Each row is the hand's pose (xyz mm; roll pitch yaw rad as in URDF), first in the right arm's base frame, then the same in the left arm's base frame.
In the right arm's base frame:
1: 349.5 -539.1 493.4 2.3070 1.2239 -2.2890
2: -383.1 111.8 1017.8 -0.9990 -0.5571 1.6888
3: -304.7 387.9 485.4 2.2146 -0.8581 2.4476
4: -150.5 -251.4 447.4 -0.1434 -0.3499 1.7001
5: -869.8 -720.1 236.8 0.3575 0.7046 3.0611
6: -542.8 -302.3 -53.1 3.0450 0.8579 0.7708
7: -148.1 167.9 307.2 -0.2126 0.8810 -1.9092
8: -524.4 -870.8 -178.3 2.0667 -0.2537 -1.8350
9: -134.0 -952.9 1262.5 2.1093 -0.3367 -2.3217
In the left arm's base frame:
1: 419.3 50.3 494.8 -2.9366 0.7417 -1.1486
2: -527.5 587.5 270.6 -1.3424 0.0666 2.0058
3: -214.2 632.7 -244.7 2.3538 -0.1639 2.6037
4: -10.7 118.8 113.7 -0.4920 0.2650 1.9444
5: -485.3 -597.3 -94.6 1.3709 0.9751 -2.2033
6: -91.8 -253.1 -398.3 2.0805 0.6712 0.3013
7: 28.1 421.7 -206.0 0.4136 0.3749 -1.2926
8: 33.0 -785.0 -196.5 2.7468 -0.6028 -1.9026
9: -350.5 -145.6 1099.3 2.8594 -0.3543 -2.3582

